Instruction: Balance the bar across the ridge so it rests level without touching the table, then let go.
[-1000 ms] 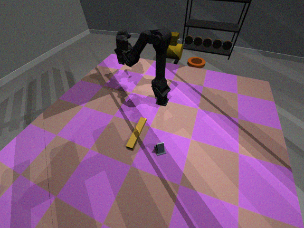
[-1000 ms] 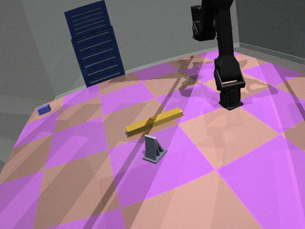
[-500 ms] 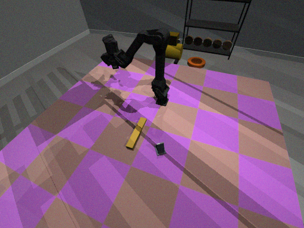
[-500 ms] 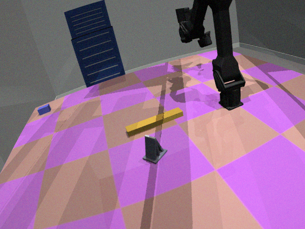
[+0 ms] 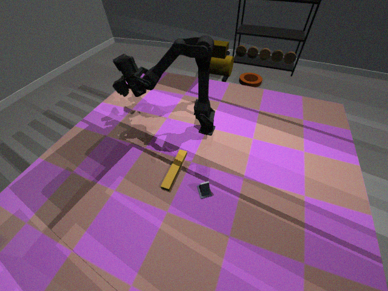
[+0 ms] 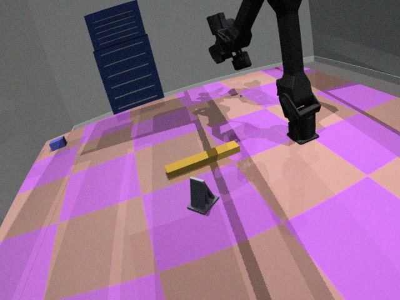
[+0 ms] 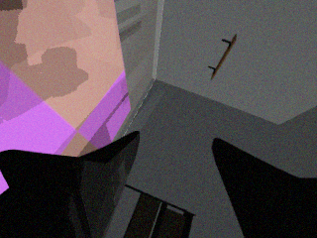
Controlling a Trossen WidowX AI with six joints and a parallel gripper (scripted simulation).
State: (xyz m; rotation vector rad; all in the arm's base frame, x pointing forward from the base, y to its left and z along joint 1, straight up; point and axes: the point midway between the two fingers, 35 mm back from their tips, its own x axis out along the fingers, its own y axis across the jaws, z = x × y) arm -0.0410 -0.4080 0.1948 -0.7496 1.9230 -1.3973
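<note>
Now: gripper tip 320 mm short of the yellow bar, 390 mm to the right of it and 180 mm above it. Also, from my gripper tip: blue block 800 mm ahead, 70 mm to the right, 170 mm below.
</note>
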